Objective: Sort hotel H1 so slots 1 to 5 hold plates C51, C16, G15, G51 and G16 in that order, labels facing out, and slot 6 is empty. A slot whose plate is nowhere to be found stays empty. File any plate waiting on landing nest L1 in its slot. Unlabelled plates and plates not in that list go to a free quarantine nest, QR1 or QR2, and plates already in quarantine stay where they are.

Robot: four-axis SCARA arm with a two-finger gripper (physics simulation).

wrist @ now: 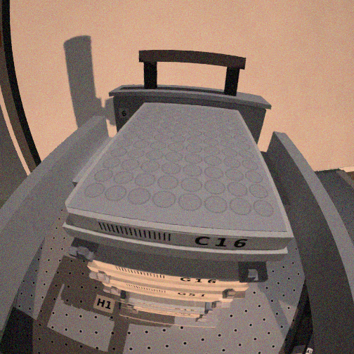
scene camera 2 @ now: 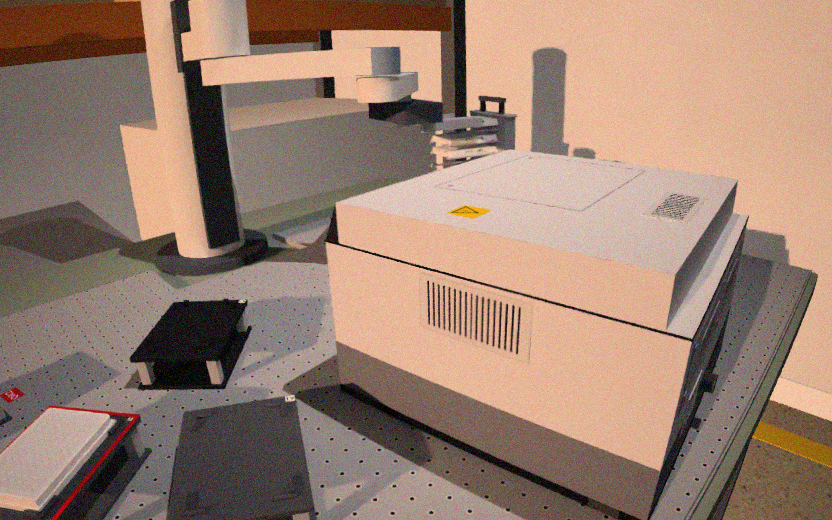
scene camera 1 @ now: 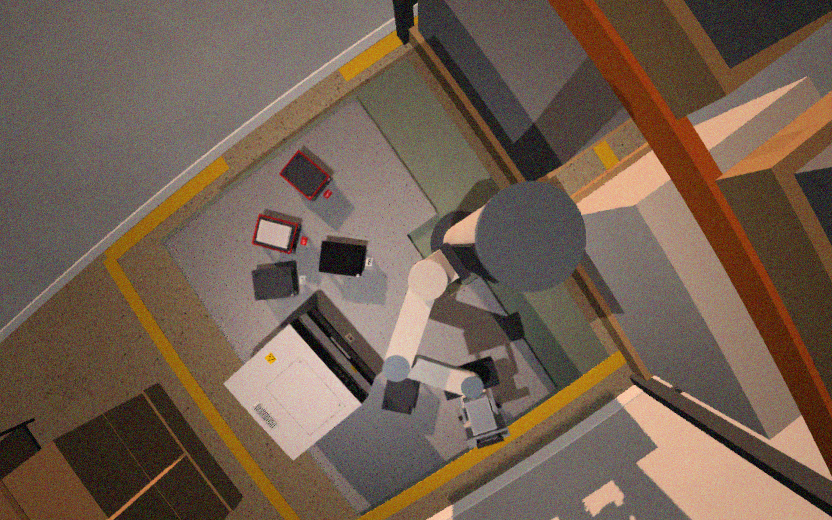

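Note:
My gripper (scene camera 1: 485, 425) (wrist: 187, 134) is shut on plate C16 (scene camera 1: 481, 413) (wrist: 175, 175), a pale, level plate with its label toward the wrist camera. The plate is at the top of hotel H1 (scene camera 2: 506, 125) (wrist: 256, 119), in front of the back panel marked 6, with a dark shelf just below it. Whether it touches that shelf is unclear. Beneath it, plate G16 (wrist: 197, 280) and plate G51 (wrist: 191, 294) sit stacked with labels out. Labels lower down are unreadable. A white plate (scene camera 1: 274, 234) (scene camera 2: 55, 438) lies on a red-rimmed nest (scene camera 1: 290, 249) (scene camera 2: 92, 484).
Another red-rimmed nest (scene camera 1: 304, 174), a black stand (scene camera 1: 342, 257) (scene camera 2: 190, 331) and a dark grey stand (scene camera 1: 276, 280) (scene camera 2: 239, 453) stand on the perforated table. A white instrument (scene camera 1: 294, 392) (scene camera 2: 503, 275) is beside them. A dark stand (scene camera 1: 400, 398) is near the arm's elbow.

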